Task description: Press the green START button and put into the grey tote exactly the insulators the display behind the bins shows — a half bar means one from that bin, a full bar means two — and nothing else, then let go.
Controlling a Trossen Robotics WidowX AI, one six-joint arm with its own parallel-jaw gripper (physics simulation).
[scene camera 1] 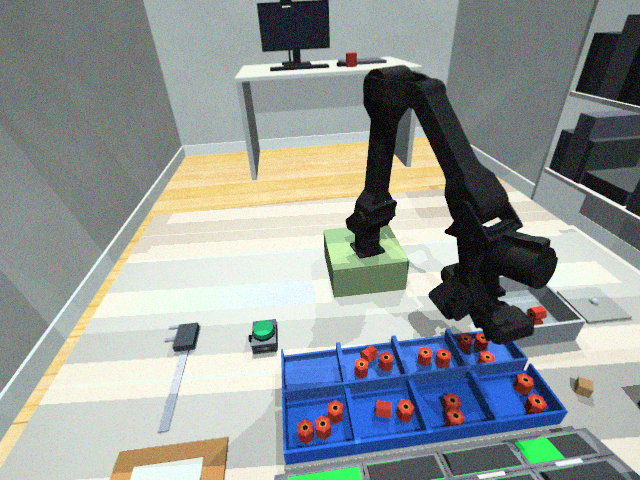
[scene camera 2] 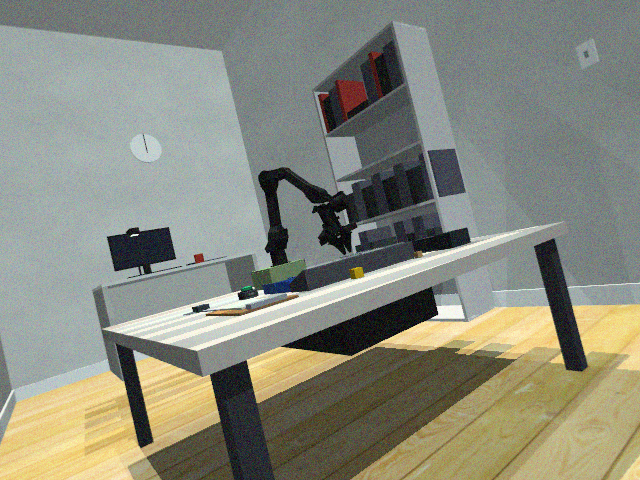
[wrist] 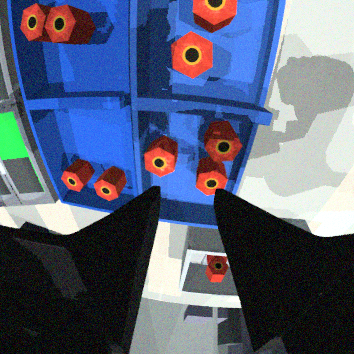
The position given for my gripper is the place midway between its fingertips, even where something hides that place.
Note:
I see my gripper point(scene camera 1: 483, 333), a grey square plate point(scene camera 1: 606, 310), a grey hand tool point(scene camera 1: 186, 336) and a grey tote point(scene camera 1: 562, 324).
My gripper also shows in scene camera 2 point(scene camera 2: 347, 253) and in the wrist view point(wrist: 187, 194). The grey tote also shows in the wrist view point(wrist: 199, 241). Scene camera 2 misses the grey square plate, which is hidden by a display. The wrist view does not show the grey square plate, which is hidden by the grey tote.

